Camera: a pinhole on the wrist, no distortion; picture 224 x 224 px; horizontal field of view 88.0 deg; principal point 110.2 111.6 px. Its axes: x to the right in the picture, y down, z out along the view. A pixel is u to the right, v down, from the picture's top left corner.
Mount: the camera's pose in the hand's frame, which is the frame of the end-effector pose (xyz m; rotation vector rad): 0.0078 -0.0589 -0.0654 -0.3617 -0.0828 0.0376
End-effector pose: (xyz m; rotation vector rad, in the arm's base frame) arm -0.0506 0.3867 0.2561 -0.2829 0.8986 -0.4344
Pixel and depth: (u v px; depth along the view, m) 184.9 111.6 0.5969
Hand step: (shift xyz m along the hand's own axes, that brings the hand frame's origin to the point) 0.3384 0.1709 0.5194
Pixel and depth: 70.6 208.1 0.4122
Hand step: -0.1760 0.3994 0.1866
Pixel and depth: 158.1 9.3 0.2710
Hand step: 0.1008 -0.1812 0.2803
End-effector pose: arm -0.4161 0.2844 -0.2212 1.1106 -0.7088 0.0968
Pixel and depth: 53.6 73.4 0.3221
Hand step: -0.1746 -0.0528 0.2608
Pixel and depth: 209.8 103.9 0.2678
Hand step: 0.2138 0.0306 0.2075
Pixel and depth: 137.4 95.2 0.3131
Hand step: 0.0545 0.0137 0.2476
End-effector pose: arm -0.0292 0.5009 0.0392 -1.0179 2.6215 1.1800
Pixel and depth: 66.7 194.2 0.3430
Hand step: -0.1557 0.2835 0.1580
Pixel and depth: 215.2 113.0 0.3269
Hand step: 0.2738 0.0751 0.2598
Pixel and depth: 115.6 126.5 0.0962
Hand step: 0.0036 -0.0133 0.0202
